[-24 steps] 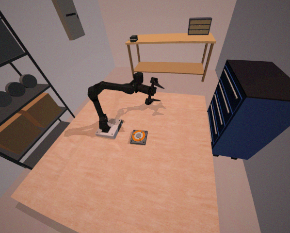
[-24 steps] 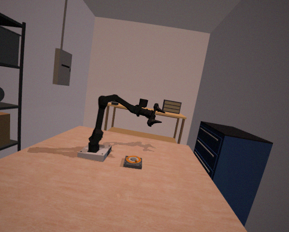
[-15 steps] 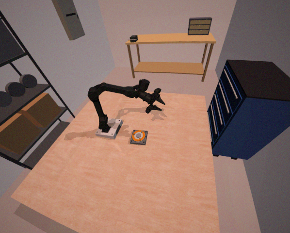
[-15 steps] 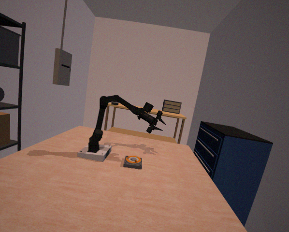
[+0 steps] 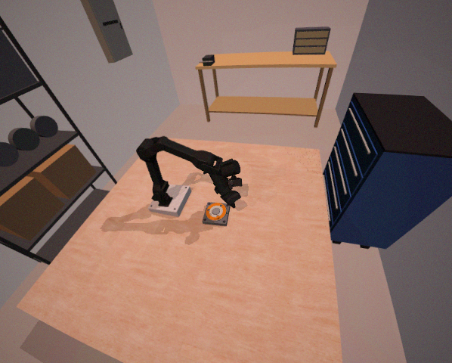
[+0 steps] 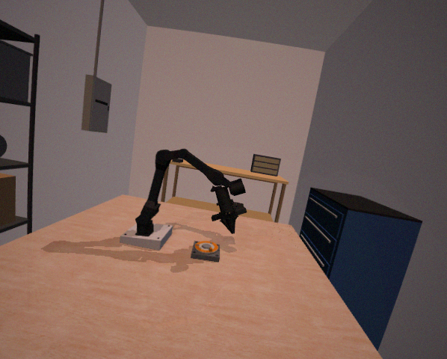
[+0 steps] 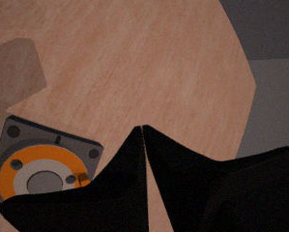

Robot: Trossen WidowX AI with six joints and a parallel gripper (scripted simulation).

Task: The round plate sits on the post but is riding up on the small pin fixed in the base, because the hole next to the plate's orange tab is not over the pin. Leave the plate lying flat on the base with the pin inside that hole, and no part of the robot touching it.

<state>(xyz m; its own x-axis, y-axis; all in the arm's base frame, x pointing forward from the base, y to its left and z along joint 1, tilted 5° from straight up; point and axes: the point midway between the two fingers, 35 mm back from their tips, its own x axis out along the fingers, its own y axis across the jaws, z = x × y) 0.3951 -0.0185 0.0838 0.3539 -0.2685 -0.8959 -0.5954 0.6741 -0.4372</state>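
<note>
Now: the round plate 100 mm behind my gripper tip and 90 mm below it.
</note>
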